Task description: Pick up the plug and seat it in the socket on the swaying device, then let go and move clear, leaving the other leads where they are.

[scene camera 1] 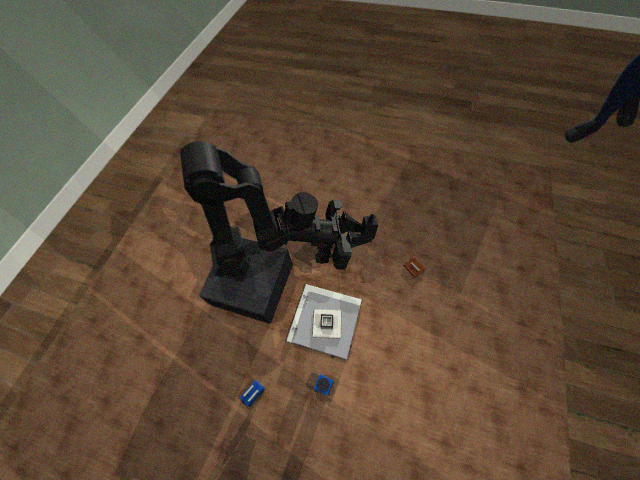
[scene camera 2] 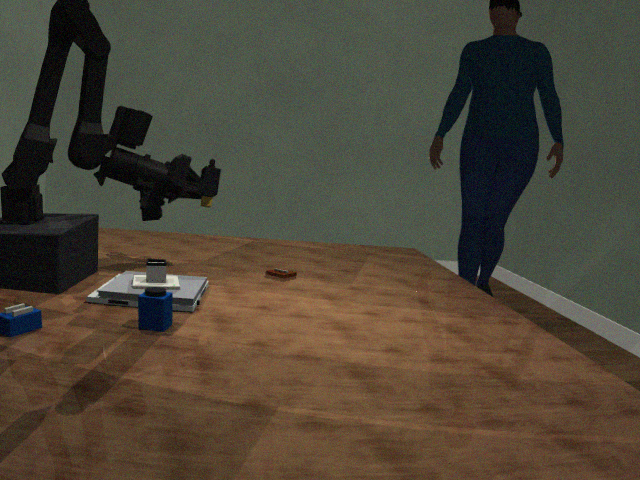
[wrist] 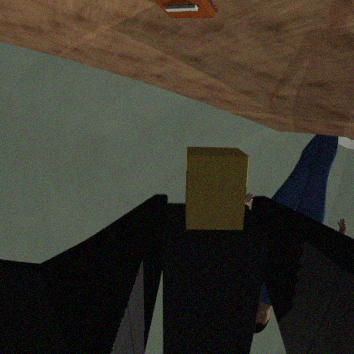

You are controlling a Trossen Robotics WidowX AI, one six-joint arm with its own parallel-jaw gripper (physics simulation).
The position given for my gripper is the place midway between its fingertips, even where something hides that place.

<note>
My gripper (scene camera 2: 211, 195) holds a plug (wrist: 214, 252); nothing else touches it. Also in view: a device (scene camera 1: 327, 324).
My gripper also shows in scene camera 1 (scene camera 1: 370, 235) and in the wrist view (wrist: 209, 207).
</note>
